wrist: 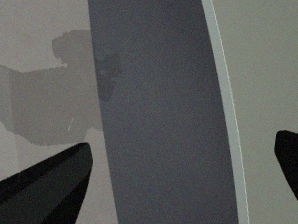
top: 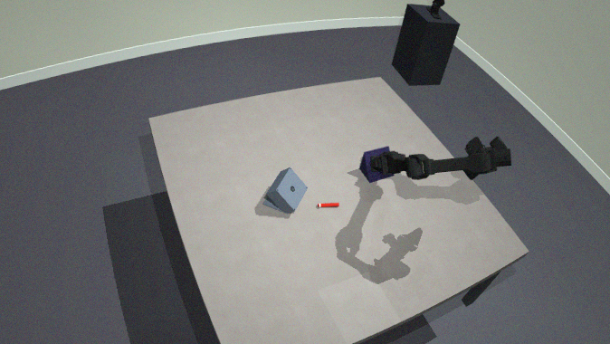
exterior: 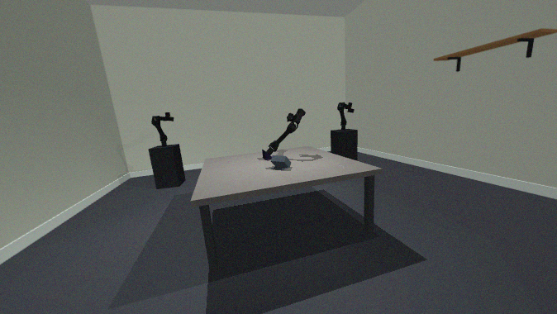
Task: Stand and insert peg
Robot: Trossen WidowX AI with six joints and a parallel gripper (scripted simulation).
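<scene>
Now: gripper tip 57 cm short of the red peg, 31 cm above it and 15 cm to the left of it. From my gripper tip the other things lie so: blue-grey sloped panel (70 cm ahead, 27 cm below, 21 cm to the right).
</scene>
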